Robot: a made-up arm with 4 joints.
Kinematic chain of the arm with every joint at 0, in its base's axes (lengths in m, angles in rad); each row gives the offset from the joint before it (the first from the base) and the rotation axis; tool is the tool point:
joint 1: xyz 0 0 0.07 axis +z
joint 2: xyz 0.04 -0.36 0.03 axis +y
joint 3: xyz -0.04 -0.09 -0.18 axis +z
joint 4: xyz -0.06 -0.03 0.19 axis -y
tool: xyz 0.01 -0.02 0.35
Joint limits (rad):
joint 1: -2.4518..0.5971
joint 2: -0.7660..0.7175
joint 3: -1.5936..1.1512
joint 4: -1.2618..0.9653
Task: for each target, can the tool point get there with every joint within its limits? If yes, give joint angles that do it. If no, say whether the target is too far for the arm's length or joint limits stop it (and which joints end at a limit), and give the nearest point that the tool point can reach.
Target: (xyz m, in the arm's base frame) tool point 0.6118 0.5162 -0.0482
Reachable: no: joint limits stop it (at a limit: joint 1, joint 4) | nearest point 0.1031 0.4225 0.0315 | short by 0.523 m
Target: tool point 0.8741 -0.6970 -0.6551
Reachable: no: too far | nearest point 0.5176 -0.4127 0.0558 | short by 0.845 m
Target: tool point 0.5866 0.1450 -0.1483
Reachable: no: joint limits stop it (at a limit: joint 1, joint 2, joint 4) | nearest point 0.4231 -0.1303 0.0353 | short by 0.369 m
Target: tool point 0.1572 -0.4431 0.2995
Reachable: yes | joints -0.2821 0.5249 0.7667 -0.6152
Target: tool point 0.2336 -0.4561 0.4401
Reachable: yes | joints 0.3531 0.0464 -0.1729 -0.3063
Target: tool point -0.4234 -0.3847 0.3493
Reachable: yes | joints -0.4072 -0.5778 0.3193 0.0710
